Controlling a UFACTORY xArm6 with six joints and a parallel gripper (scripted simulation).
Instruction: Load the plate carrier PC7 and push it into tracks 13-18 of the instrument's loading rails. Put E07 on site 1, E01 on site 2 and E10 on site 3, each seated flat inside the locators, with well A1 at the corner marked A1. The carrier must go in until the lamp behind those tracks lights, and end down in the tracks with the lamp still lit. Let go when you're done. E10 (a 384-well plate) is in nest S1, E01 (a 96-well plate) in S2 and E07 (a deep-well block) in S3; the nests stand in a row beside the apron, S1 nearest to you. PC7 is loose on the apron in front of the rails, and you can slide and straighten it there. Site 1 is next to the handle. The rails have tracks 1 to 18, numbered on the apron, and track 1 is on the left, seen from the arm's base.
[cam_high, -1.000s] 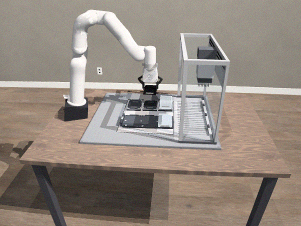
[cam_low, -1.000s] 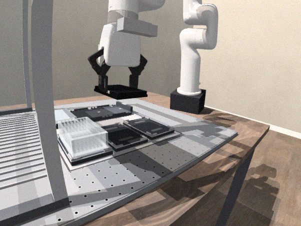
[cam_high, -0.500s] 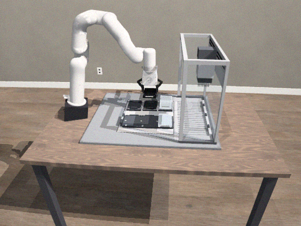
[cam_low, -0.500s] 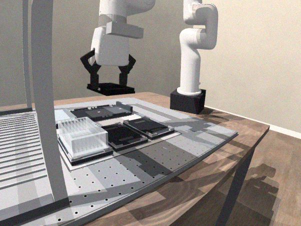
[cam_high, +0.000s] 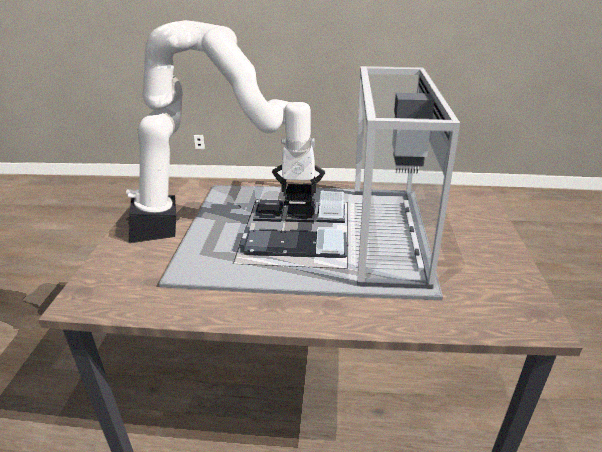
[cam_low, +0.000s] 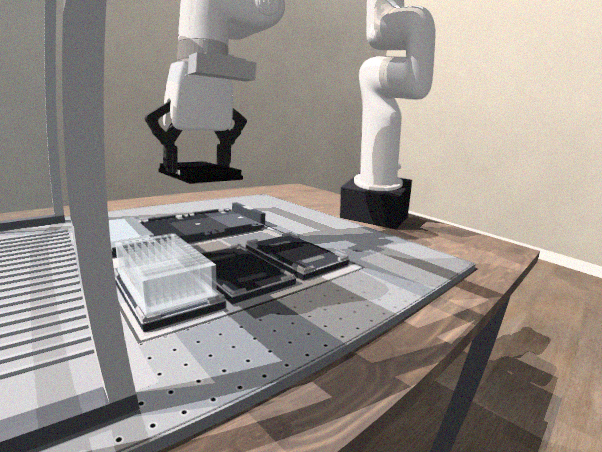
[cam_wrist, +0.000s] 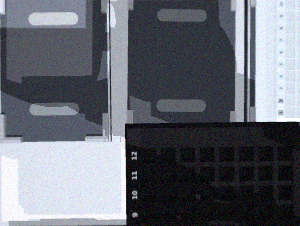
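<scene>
The dark carrier PC7 lies 13 cm below my hand, 10 cm to the right of it and 2 cm behind it. The rest, counted from my hand: nest S2: 14 cm below, 11 cm to the left, 1 cm ahead; then black 96-well plate E01: 1 cm below; then corner mark: 13 cm below, 6 cm to the left, 4 cm behind.
</scene>
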